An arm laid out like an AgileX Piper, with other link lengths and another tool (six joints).
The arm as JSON. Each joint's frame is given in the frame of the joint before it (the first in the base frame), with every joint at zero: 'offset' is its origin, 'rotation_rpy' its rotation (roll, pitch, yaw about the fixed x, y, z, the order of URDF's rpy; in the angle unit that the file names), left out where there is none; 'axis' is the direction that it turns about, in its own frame. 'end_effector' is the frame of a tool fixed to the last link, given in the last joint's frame.
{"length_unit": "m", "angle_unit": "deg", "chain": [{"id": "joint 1", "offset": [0.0, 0.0, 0.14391], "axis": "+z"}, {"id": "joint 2", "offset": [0.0, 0.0, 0.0], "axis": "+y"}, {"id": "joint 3", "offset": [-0.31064, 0.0, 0.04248], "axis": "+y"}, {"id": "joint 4", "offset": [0.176, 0.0, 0.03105], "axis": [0.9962, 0.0, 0.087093]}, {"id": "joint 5", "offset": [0.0, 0.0, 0.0], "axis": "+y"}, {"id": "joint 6", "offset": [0.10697, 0.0, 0.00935], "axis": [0.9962, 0.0, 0.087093]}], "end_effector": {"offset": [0.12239, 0.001, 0.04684], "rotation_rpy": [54.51, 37.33, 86.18]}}
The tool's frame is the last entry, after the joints.
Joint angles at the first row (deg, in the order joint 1, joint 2, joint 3, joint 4, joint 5, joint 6):
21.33, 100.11, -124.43, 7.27, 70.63, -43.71
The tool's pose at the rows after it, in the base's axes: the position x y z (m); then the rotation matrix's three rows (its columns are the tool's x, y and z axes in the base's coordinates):
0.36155 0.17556 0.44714; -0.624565 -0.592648 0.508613; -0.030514 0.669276 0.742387; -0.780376 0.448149 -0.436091
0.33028 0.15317 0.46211; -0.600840 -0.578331 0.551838; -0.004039 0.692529 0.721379; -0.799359 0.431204 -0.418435
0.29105 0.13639 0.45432; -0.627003 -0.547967 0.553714; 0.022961 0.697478 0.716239; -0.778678 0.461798 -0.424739
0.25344 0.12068 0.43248; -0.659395 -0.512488 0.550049; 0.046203 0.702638 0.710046; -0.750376 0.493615 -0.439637
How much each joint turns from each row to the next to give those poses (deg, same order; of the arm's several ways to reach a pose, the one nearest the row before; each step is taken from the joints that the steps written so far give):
0.00, -6.68, 1.43, -5.29, 0.79, 2.04
0.00, -7.08, 5.37, -2.35, 0.00, 1.69
0.00, -7.90, 9.34, -0.09, 0.00, 2.07
0.00, -8.12, 11.84, 0.00, -1.65, 2.00

